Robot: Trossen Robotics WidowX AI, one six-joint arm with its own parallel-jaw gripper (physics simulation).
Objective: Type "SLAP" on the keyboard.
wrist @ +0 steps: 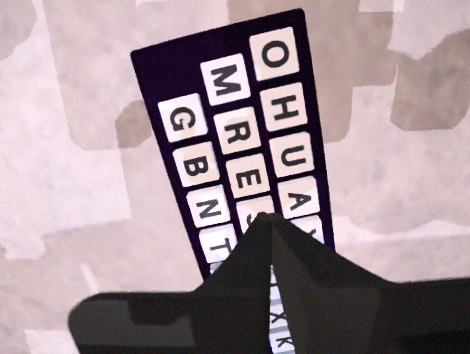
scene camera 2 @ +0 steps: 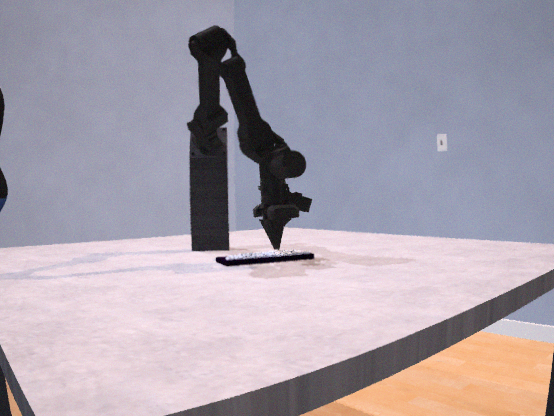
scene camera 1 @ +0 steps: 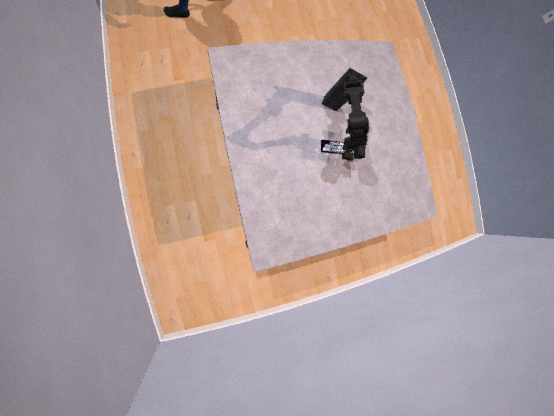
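Pixels of known places: gripper, fingertip midpoint: [wrist: 267, 222] [scene camera 2: 276, 249] [scene camera 1: 343, 148]; arm's base at its link origin: [scene camera 2: 206, 141] [scene camera 1: 352, 80].
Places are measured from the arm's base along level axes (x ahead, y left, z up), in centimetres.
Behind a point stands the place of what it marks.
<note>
The dark keyboard [scene camera 1: 327, 146] @(x 23.0, y -15.4, z -27.8 cm) [scene camera 2: 267, 259] @(x 28.7, y -11.6, z -28.7 cm) [wrist: 172, 70] @(x 29.1, y 0.3, z -28.3 cm) lies flat on the table with white letter keys in three rows. My gripper [scene camera 2: 276, 248] @(x 27.8, y -6.8, z -27.1 cm) [wrist: 267, 222] @(x 27.8, y -6.8, z -27.1 cm) is shut and empty, fingertips pointing down at the keyboard. In the wrist view the tips overlap the lower part of the S key [wrist: 246, 210] @(x 27.3, y -6.1, z -27.8 cm); whether they touch it I cannot tell. The A key [wrist: 299, 196] @(x 29.5, y -7.1, z -27.8 cm) is to the right of the S key, and the E key [wrist: 248, 175] @(x 28.5, y -4.9, z -27.8 cm) is above it. The L and P keys do not show; the fingers hide part of the keyboard. In scene camera 1 the arm hides the fingertips.
The grey table [scene camera 1: 310, 215] @(x 53.3, y -42.6, z -29.5 cm) [scene camera 2: 150, 325] @(x 47.8, y -60.4, z -29.6 cm) carries the arm's dark upright base [scene camera 1: 337, 92] @(x -0.1, y -3.4, z -11.6 cm) [scene camera 2: 209, 205] @(x 2.0, y -1.4, z -17.4 cm), which stands behind the keyboard. The arm's shadows fall across the table. A person's dark shoe [scene camera 1: 176, 11] shows on the wooden floor beyond the table.
</note>
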